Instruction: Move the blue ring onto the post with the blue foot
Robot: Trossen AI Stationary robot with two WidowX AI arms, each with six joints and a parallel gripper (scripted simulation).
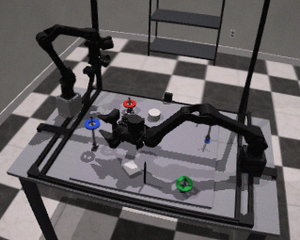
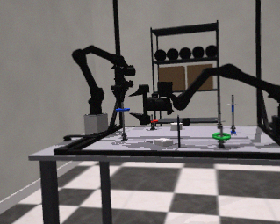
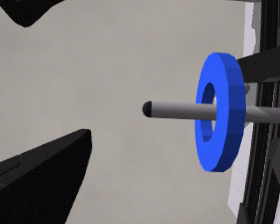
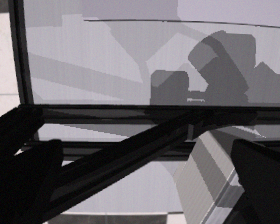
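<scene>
The blue ring is 1 cm behind my left hand, 7 cm to the right of it and 2 cm below it. Also, from my left hand: white block (5 cm ahead, 15 cm to the left, 17 cm below).
Right now my right hand is 320 mm short of the blue ring, 180 mm to the right of it and 50 mm above it. From my right hand the other things lie so: white block (380 mm ahead, 400 mm to the left, 200 mm below).
</scene>
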